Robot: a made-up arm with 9 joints. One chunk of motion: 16 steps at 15 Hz.
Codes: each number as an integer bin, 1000 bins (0 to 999) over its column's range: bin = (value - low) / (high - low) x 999, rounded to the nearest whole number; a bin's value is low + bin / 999 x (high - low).
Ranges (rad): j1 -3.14..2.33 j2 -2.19..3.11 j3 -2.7..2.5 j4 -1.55..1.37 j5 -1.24..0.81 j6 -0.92..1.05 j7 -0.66..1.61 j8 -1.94..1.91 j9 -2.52..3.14
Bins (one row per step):
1: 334 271 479 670 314 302 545 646 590
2: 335 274 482 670 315 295 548 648 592
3: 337 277 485 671 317 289 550 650 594
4: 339 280 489 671 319 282 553 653 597
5: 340 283 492 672 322 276 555 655 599
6: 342 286 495 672 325 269 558 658 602
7: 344 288 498 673 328 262 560 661 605
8: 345 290 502 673 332 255 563 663 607
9: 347 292 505 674 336 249 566 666 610
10: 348 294 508 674 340 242 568 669 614
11: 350 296 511 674 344 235 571 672 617
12: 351 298 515 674 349 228 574 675 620
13: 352 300 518 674 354 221 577 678 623
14: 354 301 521 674 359 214 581 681 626
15: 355 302 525 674 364 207 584 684 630
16: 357 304 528 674 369 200 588 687 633
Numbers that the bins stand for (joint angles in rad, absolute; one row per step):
1: -1.3112 -0.7523 -0.2067 0.4084 -0.5957 -0.3245 0.5784 0.5496 0.8227
2: -1.3057 -0.7363 -0.1911 0.4084 -0.5936 -0.3383 0.5852 0.5573 0.8341
3: -1.2948 -0.7204 -0.1755 0.4113 -0.5895 -0.3501 0.5897 0.5650 0.8454
4: -1.2838 -0.7045 -0.1547 0.4113 -0.5854 -0.3639 0.5966 0.5766 0.8624
5: -1.2783 -0.6886 -0.1390 0.4142 -0.5792 -0.3757 0.6011 0.5843 0.8737
6: -1.2674 -0.6727 -0.1234 0.4142 -0.5731 -0.3895 0.6079 0.5958 0.8907
7: -1.2564 -0.6621 -0.1078 0.4171 -0.5669 -0.4033 0.6125 0.6074 0.9077
8: -1.2510 -0.6515 -0.0870 0.4171 -0.5587 -0.4171 0.6193 0.6151 0.9191
9: -1.2400 -0.6409 -0.0714 0.4201 -0.5505 -0.4290 0.6261 0.6267 0.9361
10: -1.2345 -0.6302 -0.0558 0.4201 -0.5423 -0.4428 0.6307 0.6382 0.9587
11: -1.2236 -0.6196 -0.0401 0.4201 -0.5341 -0.4566 0.6375 0.6498 0.9757
12: -1.2181 -0.6090 -0.0193 0.4201 -0.5238 -0.4704 0.6443 0.6614 0.9927
13: -1.2126 -0.5984 -0.0037 0.4201 -0.5136 -0.4842 0.6511 0.6729 1.0097
14: -1.2017 -0.5931 0.0119 0.4201 -0.5033 -0.4980 0.6602 0.6845 1.0267
15: -1.1962 -0.5878 0.0327 0.4201 -0.4931 -0.5118 0.6670 0.6960 1.0494
16: -1.1853 -0.5772 0.0483 0.4201 -0.4828 -0.5256 0.6761 0.7076 1.0664

